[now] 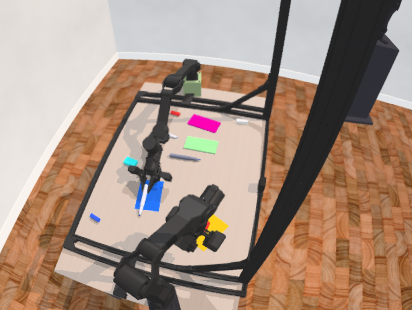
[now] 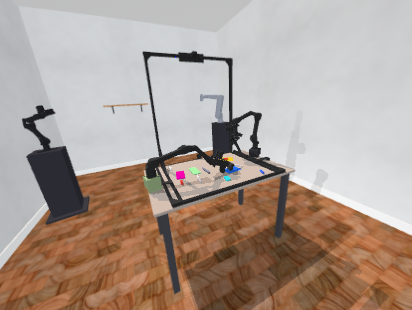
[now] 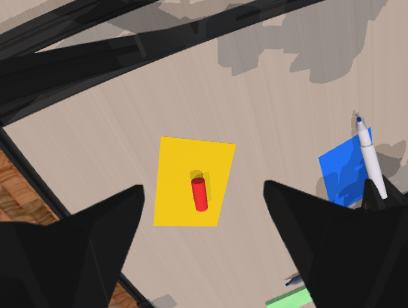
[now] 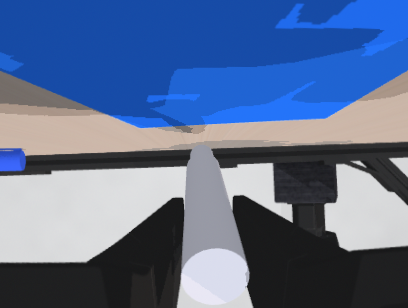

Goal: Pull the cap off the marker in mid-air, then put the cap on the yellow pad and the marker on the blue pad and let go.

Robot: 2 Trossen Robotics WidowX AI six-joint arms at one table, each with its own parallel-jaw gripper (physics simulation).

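Where they show: left gripper, fingertip midpoint: (image 2: 234,145) (image 3: 204,189); right gripper, fingertip midpoint: (image 1: 145,193) (image 3: 373,176) (image 4: 208,208); left arm's base, origin of the base link: (image 1: 161,299) (image 2: 255,148) (image 4: 307,199); right arm's base, origin of the base link: (image 1: 192,77) (image 2: 151,176).
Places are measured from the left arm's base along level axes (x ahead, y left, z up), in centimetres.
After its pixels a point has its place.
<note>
The red cap (image 1: 207,226) @[x 27.2, y -23.3, z -7.3 cm] (image 3: 200,196) @[x 27.1, y -22.3, z -6.9 cm] lies on the yellow pad (image 1: 217,223) @[x 28.1, y -27.6, z -8.7 cm] (image 3: 172,160) @[x 21.0, y -21.0, z -8.7 cm]. My left gripper (image 3: 204,189) @[x 19.0, y -16.4, z 6.6 cm] is open above that pad, with nothing between its fingers. My right gripper (image 1: 146,181) (image 4: 208,208) @[x 46.7, y -2.0, z -4.7 cm] is shut on the uncapped white marker (image 1: 143,199) @[x 43.8, y -0.8, z -4.7 cm] (image 3: 370,156) @[x 42.9, y -0.6, z -5.0 cm] (image 4: 207,217) @[x 48.5, y -2.8, z -4.7 cm]. It holds the marker over the blue pad (image 1: 156,200) @[x 44.5, y -5.9, z -8.7 cm] (image 3: 332,170) @[x 43.7, y -5.4, z -8.7 cm] (image 4: 100,55) @[x 52.1, y -2.1, z -8.7 cm]; the marker's blue-tipped end reaches past the pad's edge. The marker looks a little above the pad, but the exact gap is hard to tell.
A magenta pad (image 1: 204,123) @[x 81.8, y -36.5, z -8.0 cm], a light green pad (image 1: 201,145) @[x 68.2, y -31.4, z -8.0 cm], a grey marker (image 1: 184,157) @[x 62.6, y -22.2, z -7.2 cm] and another white marker (image 1: 173,136) @[x 76.8, y -19.8, z -7.6 cm] lie farther back. A cyan cap (image 1: 130,161) @[x 66.8, y 2.8, z -7.3 cm] and a blue cap (image 1: 95,218) @[x 40.1, y 22.0, z -6.7 cm] lie at the left. A black frame (image 1: 102,161) @[x 70.1, y 16.8, z -6.9 cm] edges the table.
</note>
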